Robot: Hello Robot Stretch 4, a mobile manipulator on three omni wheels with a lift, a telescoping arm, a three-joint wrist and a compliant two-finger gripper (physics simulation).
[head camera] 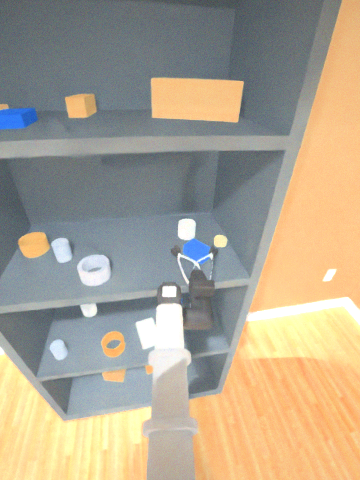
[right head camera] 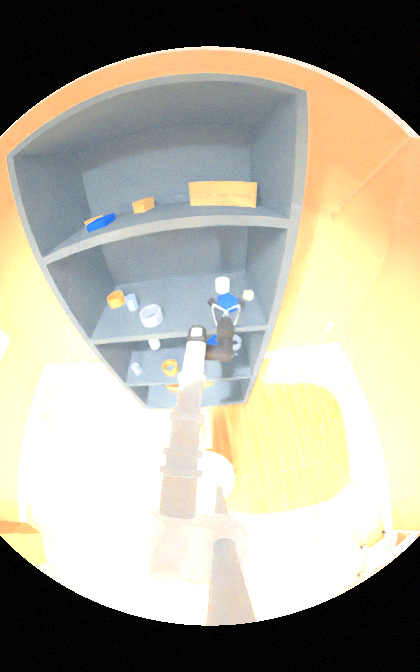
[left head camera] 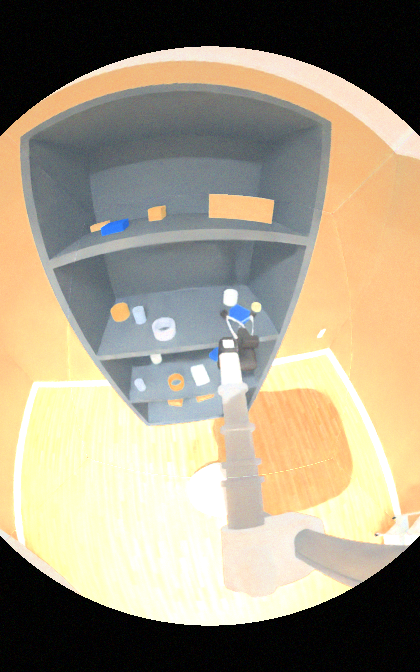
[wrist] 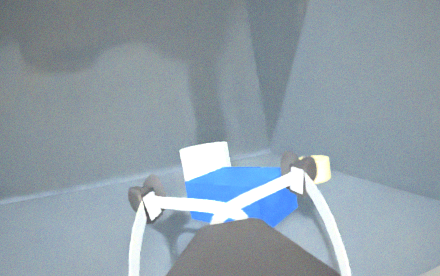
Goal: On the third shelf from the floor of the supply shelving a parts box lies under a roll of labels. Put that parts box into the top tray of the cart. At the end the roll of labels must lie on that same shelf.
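Frame: origin at the robot's base, x ahead, y left, z up, level; millimetres.
Seen in the pictures: gripper, fingertip midpoint: (head camera: 194, 247) (wrist: 222, 178).
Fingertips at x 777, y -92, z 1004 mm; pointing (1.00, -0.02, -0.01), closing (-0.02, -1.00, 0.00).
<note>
Pixels of each thing's top centre, then the offset from my fingertips to it. Level surfaces: height alone.
- blue parts box, top centre: (wrist: 237, 175) (head camera: 198, 246) dx +4, dy -15, dz +0 mm
- third shelf, surface height: dz -41 mm
- white roll, top centre: (wrist: 203, 146) (head camera: 187, 223) dx +137, dy +18, dz +20 mm
- small yellow roll, top centre: (wrist: 308, 159) (head camera: 220, 238) dx +76, dy -116, dz -15 mm
- lavender ring, top centre: (head camera: 93, 264) dx -98, dy +341, dz +8 mm
- grey-blue cylinder, top centre: (head camera: 59, 242) dx -7, dy +479, dz +30 mm
- orange roll, top centre: (head camera: 32, 239) dx +42, dy +608, dz +10 mm
- large tan box, top centre: (head camera: 198, 79) dx +145, dy +4, dz +517 mm
A blue parts box (head camera: 196, 245) (left head camera: 239, 311) (right head camera: 228, 299) (wrist: 210, 191) rests near the right end of the third shelf (head camera: 140, 250), with its top bare. A white roll (head camera: 187, 229) (left head camera: 230, 297) (right head camera: 222, 285) (wrist: 202, 162), which looks like the roll of labels, stands upright on the same shelf behind the box. My gripper (head camera: 195, 251) (left head camera: 239, 314) (right head camera: 226, 303) (wrist: 222, 178) is open and empty, with its fingertips to either side of the box. In the wrist view the right fingertip overlaps the box's rear right corner; contact cannot be told. I cannot clearly make out the cart.
A small yellow roll (head camera: 220, 241) (wrist: 323, 169) sits just right of the box. A lavender ring (head camera: 95, 281), a grey-blue cylinder (head camera: 62, 250) and an orange roll (head camera: 34, 246) stand farther left. The shelving's right side wall is close by. A large tan box (head camera: 197, 100) stands on the shelf above.
</note>
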